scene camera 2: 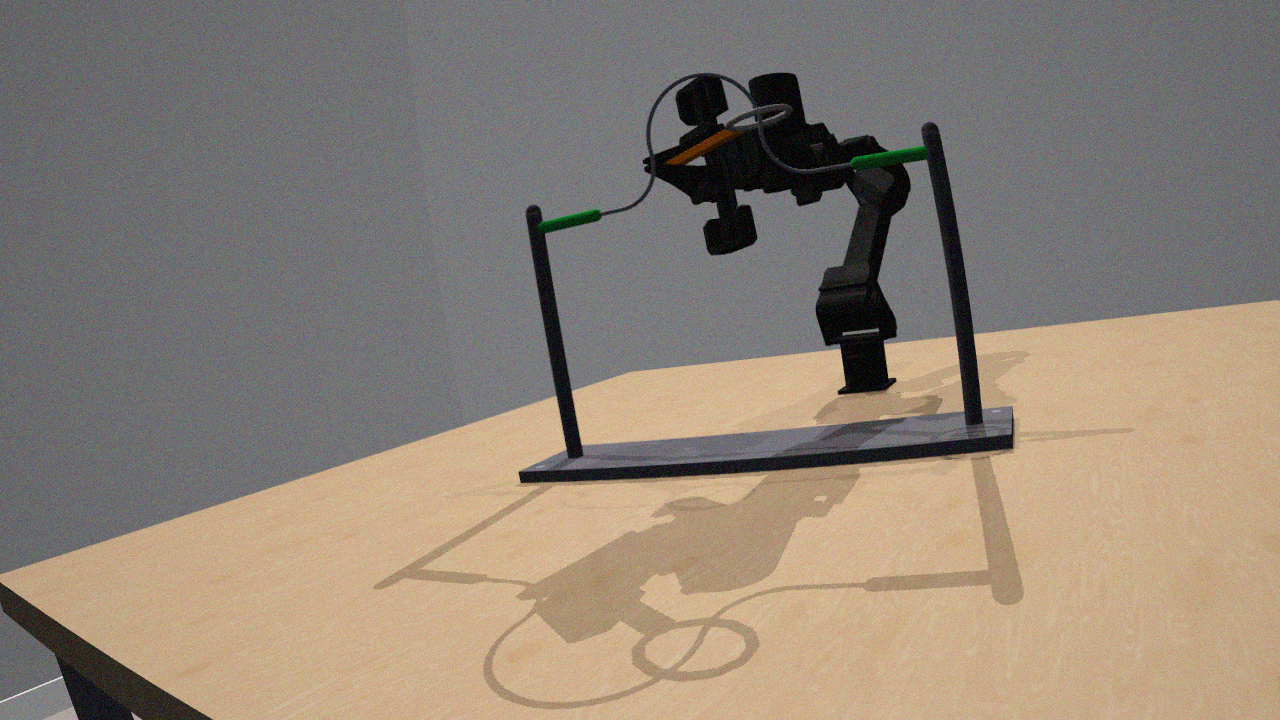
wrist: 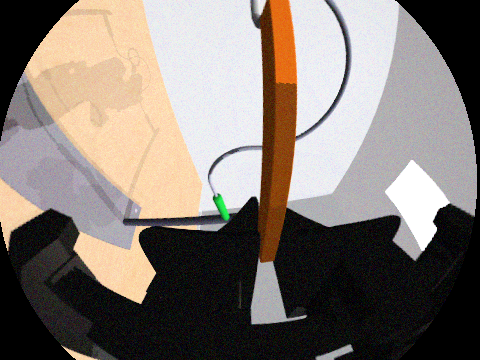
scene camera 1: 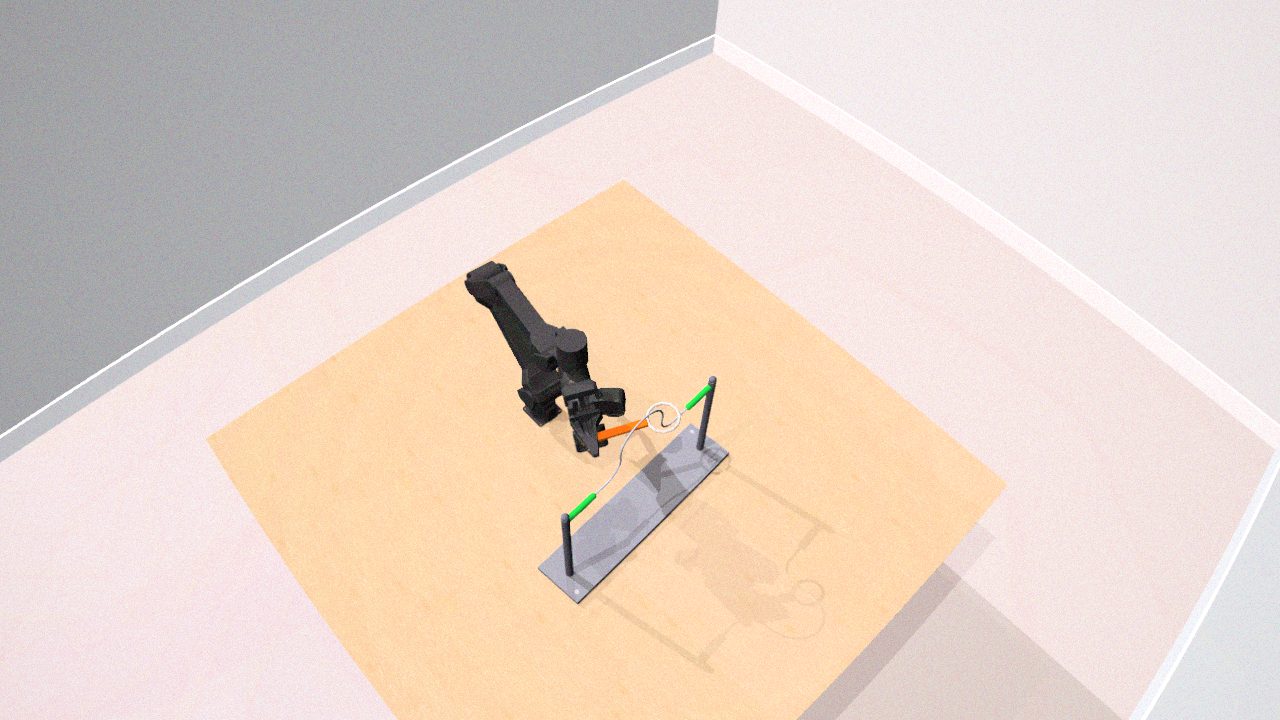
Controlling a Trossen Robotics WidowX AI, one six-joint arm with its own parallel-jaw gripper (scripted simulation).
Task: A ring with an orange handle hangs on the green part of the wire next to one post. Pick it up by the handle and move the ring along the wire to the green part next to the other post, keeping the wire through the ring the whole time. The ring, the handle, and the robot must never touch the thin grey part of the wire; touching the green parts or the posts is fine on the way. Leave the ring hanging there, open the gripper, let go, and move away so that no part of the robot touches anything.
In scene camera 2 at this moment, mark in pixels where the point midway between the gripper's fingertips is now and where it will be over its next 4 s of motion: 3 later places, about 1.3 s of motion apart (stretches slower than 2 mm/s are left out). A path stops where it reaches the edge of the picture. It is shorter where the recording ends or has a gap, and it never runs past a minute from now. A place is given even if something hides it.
My gripper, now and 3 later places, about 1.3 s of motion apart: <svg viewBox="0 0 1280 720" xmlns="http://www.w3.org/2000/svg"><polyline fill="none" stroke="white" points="645,164 680,247 815,326 881,320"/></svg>
